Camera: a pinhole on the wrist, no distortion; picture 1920 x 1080 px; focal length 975.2 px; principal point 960.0 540.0 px. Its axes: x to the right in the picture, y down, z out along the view. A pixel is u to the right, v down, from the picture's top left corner.
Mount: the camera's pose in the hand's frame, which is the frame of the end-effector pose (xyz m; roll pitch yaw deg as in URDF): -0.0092 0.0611 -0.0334 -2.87 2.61 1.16
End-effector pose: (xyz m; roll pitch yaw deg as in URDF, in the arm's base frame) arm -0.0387 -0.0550 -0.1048 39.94 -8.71 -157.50
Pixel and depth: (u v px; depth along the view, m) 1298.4 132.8 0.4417
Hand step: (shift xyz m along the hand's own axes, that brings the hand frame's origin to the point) 0.1677 -0.0974 0.4095
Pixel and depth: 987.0 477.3 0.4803
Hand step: 0.0261 0.0550 0.4467
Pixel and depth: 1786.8 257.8 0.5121
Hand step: 0.4505 -0.0520 0.4652
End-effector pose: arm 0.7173 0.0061 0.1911 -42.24 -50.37 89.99
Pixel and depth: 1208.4 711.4 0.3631
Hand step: 0.0979 0.1452 0.3215
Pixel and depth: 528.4 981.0 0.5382
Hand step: -0.2286 0.3267 0.5022
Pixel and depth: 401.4 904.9 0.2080
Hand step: -0.1207 0.1470 0.1757
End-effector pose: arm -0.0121 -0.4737 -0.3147 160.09 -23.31 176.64
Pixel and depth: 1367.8 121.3 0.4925
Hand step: 0.2231 -0.1208 0.4592
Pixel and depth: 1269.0 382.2 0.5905
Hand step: 0.2061 -0.0004 0.5520
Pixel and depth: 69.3 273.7 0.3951
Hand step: -0.3496 -0.0338 0.3826
